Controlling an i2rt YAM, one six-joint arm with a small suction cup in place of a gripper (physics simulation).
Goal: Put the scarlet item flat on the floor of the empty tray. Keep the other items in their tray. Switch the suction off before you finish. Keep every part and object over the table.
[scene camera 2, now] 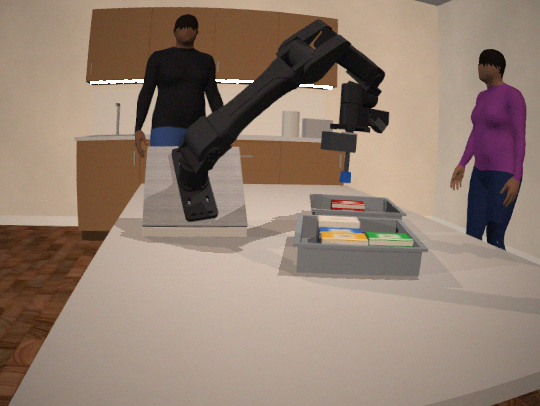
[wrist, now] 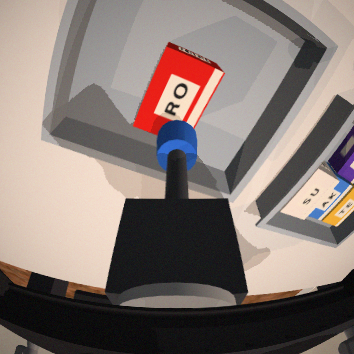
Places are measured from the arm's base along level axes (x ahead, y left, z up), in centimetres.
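Pixels of known places: hand at its tool point: [scene camera 2: 345, 182] [wrist: 176, 137]; arm's base at its link origin: [scene camera 2: 193, 182].
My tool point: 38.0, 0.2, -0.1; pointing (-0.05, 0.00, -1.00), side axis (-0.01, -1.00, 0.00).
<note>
Ahead of a thing's pixels: the offset from my tool point to its top centre, as dx, dy, dz. "spot": to the spot under its first point.
The scarlet box {+1.2, +0.0, -5.0} [scene camera 2: 347, 205] [wrist: 165, 95] lies flat on the floor of the far grey tray {+3.0, -0.2, -5.2} [scene camera 2: 357, 213] [wrist: 125, 163], apart from its walls as seen in the wrist view. No other item shows in that tray. My suction cup [scene camera 2: 345, 177] [wrist: 177, 145] is blue and points down. It hangs in the air well above the scarlet box, with a gap between them, and holds nothing. In the wrist view the cup covers the near edge of the box.
The nearer grey tray {-12.4, -27.3, -5.2} [scene camera 2: 357, 262] [wrist: 295, 233] holds a cream box {-11.5, -18.5, -5.0} [scene camera 2: 338, 222] [wrist: 309, 195], a blue box {-13.7, -23.7, -6.2} [scene camera 2: 340, 230], a yellow box {-15.8, -28.9, -5.9} [scene camera 2: 343, 238] and a green box {-8.3, -32.6, -5.5} [scene camera 2: 390, 239]. A purple box {spot: -6.4, -24.4, -7.3} [wrist: 345, 157] also shows there in the wrist view. Two people stand beyond the table.
</note>
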